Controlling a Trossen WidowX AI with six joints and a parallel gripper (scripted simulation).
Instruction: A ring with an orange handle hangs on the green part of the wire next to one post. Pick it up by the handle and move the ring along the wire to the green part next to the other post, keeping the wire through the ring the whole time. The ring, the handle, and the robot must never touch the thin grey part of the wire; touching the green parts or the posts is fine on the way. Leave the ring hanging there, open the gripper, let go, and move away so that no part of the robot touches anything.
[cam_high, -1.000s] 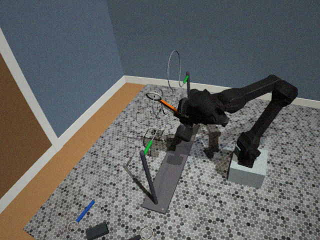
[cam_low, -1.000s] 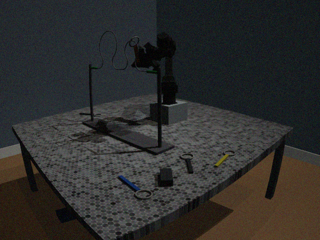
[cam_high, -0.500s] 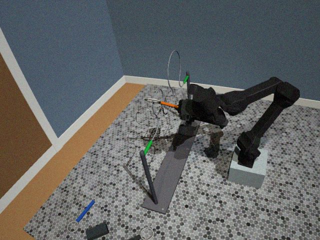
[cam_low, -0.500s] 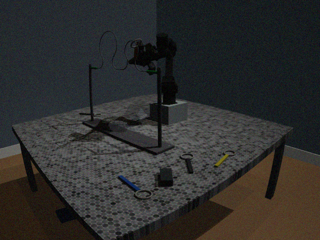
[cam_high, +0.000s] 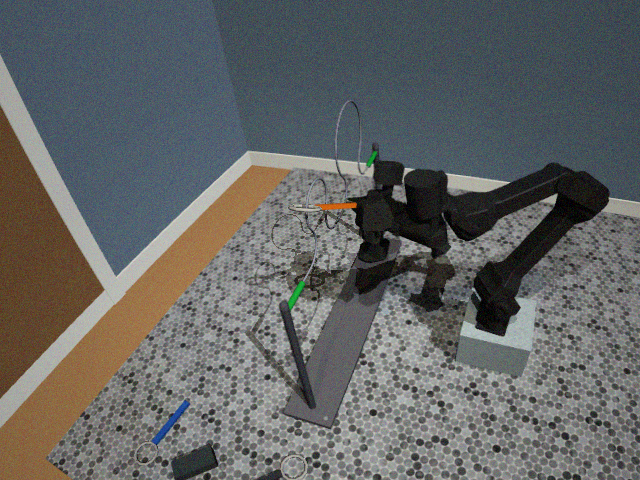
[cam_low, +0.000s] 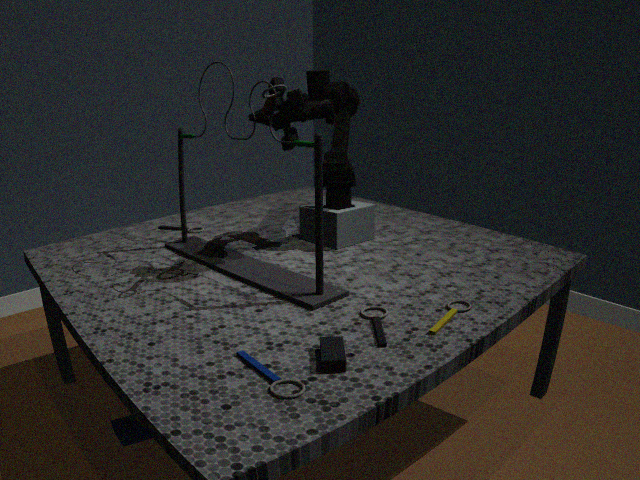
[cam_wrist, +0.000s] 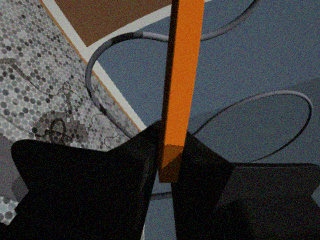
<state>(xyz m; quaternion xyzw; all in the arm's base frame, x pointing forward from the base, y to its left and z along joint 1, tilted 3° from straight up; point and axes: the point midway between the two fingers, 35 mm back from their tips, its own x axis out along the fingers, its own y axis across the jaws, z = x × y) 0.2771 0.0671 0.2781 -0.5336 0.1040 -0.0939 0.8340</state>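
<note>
Now: the orange-handled ring 90 mm to the left of my gripper tip and 50 mm above it. Round my gripper tip: yellow-handled ring 160 mm behind, 510 mm to the left, 370 mm below; then blue-handled ring 260 mm ahead, 490 mm to the left, 370 mm below; then dark block 140 mm ahead, 490 mm to the left, 360 mm below.
</note>
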